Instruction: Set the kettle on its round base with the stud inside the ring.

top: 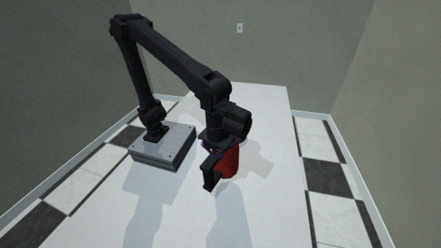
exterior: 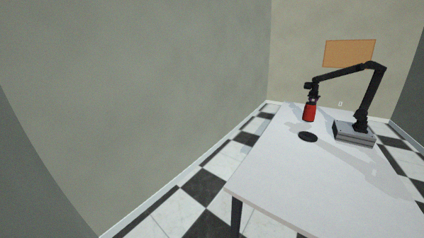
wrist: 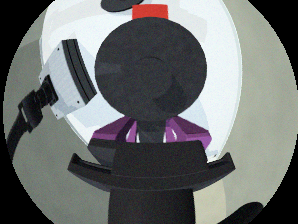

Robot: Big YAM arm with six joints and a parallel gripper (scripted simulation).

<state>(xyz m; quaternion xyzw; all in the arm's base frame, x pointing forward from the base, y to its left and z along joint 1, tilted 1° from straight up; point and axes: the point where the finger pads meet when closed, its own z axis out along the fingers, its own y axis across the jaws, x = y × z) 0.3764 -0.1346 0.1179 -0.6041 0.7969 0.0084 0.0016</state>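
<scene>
Now: the red kettle 1 cm ahead of my hand, 3 cm to the left of it and 5 cm below it. From my hand the other things lie so: round black base (32 cm to the left, 19 cm below).
</scene>
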